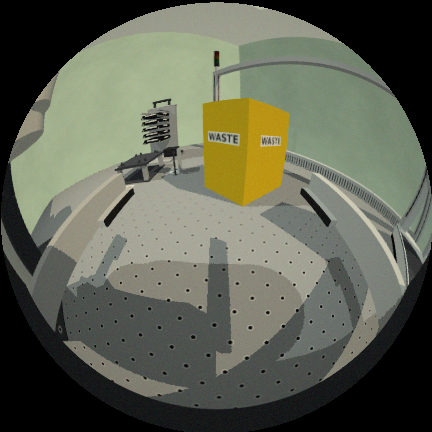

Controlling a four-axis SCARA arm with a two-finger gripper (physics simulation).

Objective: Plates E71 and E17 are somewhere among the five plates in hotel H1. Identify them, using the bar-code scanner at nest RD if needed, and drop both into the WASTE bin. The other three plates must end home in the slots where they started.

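Frame: origin at the arm's base, x up, y ahead, z left, level; millimetres.
Seen in the pictures: gripper, fingertip midpoint: [216, 176].
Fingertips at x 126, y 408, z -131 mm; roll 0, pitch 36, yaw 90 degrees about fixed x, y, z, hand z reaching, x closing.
Observation:
Pixels of each thing's top centre, then the offset from my fingertips to it. "spot": a spot on its surface instead. Level surfaces: height alone.
- yellow WASTE bin at its top centre: [249, 105] dx +87, dy +195, dz +146 mm
- perforated table top at its surface level: dx -113 mm
- slotted strip at a spot on its surface: [340, 176] spot: dx -78, dy +596, dz -32 mm
My gripper [216, 176] is open, with its two black-padded fingers wide apart at left and right and no plate between them. The yellow WASTE bin [246, 152] stands beyond the fingers, right of centre; its inside is hidden. A hotel [173, 125] with a pale upright panel and several dark shelf levels stands at the back left, left of the bin. It is too small to tell which levels hold plates, and no plate labels or bar codes are readable. A low dark stand [140, 160] is in front of the hotel, with a small dark device on a post [175, 162] beside it.
The perforated table top [165, 240] stretches below the gripper, with shadows across it. A signal light [216, 58] on a pole stands behind the bin. A grey rail curves along the upper right, and a slotted strip [340, 176] runs along the right edge. Part of the arm shows at far left.

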